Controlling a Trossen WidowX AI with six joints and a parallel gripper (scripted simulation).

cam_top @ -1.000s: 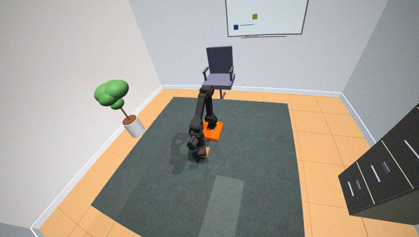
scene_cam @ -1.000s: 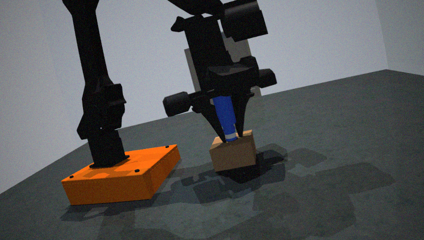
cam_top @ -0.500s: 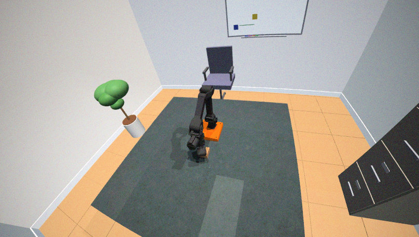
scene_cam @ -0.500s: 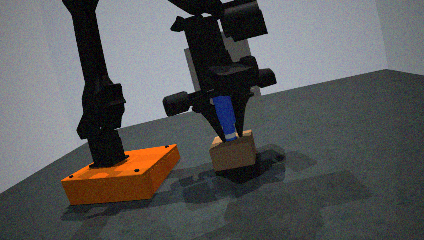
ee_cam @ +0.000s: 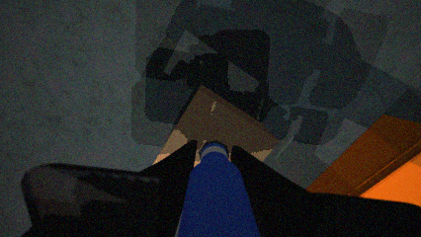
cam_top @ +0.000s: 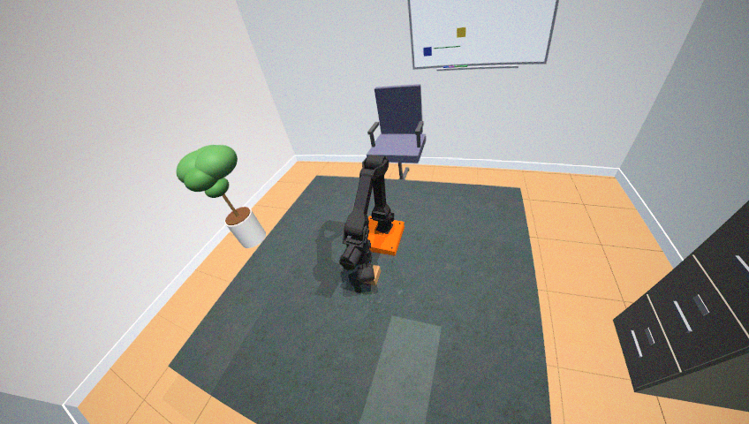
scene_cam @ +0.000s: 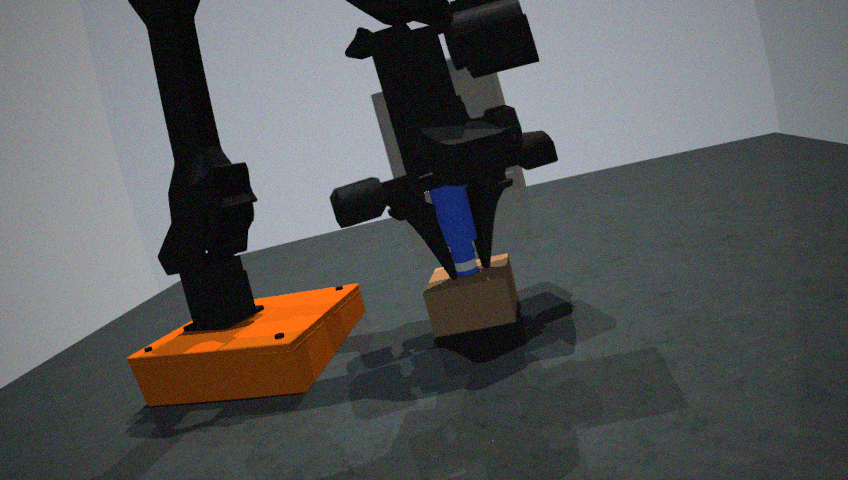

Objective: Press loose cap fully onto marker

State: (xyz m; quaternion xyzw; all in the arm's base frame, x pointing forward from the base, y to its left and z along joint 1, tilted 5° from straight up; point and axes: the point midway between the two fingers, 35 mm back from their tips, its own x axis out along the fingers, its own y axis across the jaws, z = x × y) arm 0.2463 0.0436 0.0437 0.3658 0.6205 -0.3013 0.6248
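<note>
Now: gripper tip 10 mm below the white band. Round my gripper tip: tan holder block (20 mm below); blue cap (50 mm above).
</note>
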